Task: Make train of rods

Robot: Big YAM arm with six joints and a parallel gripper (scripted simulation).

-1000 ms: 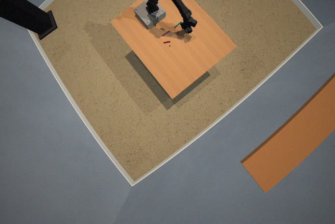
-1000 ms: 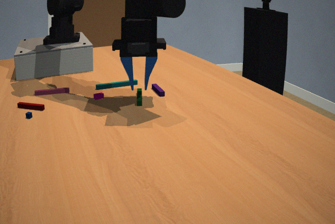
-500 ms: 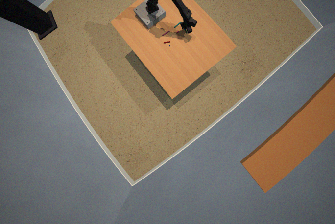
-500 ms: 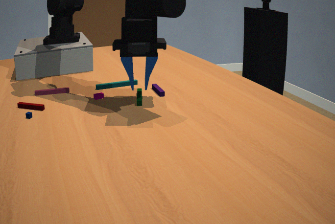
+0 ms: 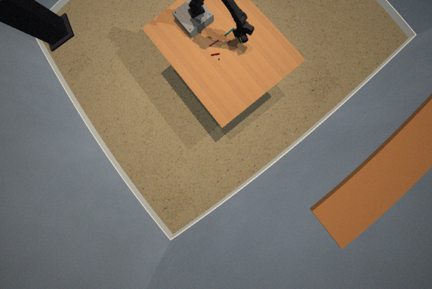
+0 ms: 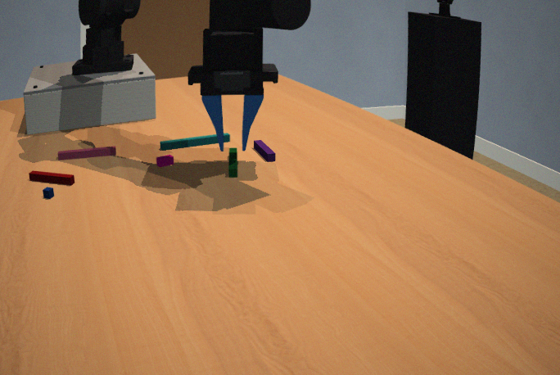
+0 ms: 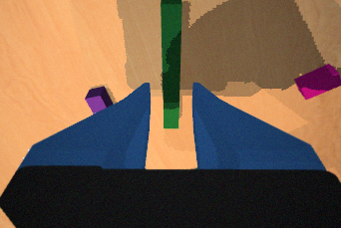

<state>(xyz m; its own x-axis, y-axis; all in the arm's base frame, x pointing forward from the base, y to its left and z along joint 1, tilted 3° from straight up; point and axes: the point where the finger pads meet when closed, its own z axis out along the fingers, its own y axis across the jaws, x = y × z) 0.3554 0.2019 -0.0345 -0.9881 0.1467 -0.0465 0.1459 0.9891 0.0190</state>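
Right now the green rod is 20 mm below my hand. The rest, counted from my hand: turquoise rod 90 mm behind, 40 mm to the right, 20 mm below; magenta rod 80 mm to the right, 20 mm below, 10 mm behind; purple rod 40 mm to the left, 30 mm behind, 20 mm below.
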